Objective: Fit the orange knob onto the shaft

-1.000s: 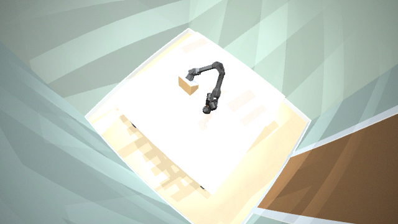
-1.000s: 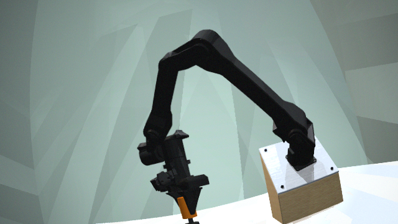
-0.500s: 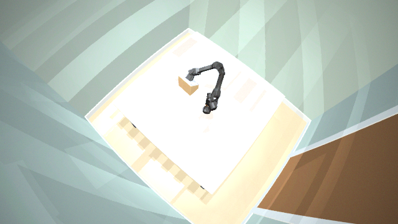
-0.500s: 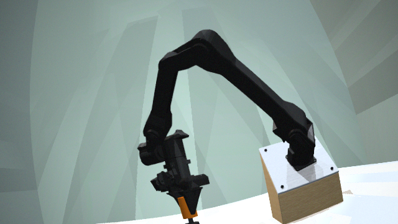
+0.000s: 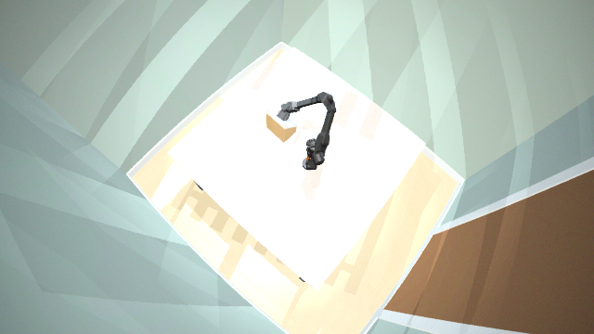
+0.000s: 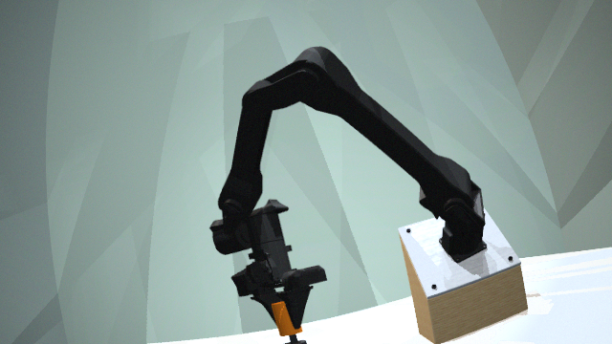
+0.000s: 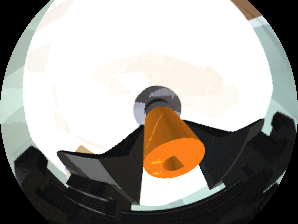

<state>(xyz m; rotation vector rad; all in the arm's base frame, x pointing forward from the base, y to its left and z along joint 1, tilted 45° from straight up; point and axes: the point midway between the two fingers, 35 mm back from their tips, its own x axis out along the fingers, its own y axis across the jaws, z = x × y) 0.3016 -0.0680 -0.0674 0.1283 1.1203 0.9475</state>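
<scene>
Now: the orange knob 20 mm above my gripper tip. Also, from my gripper tip: dark shaft: 40 mm below.
</scene>
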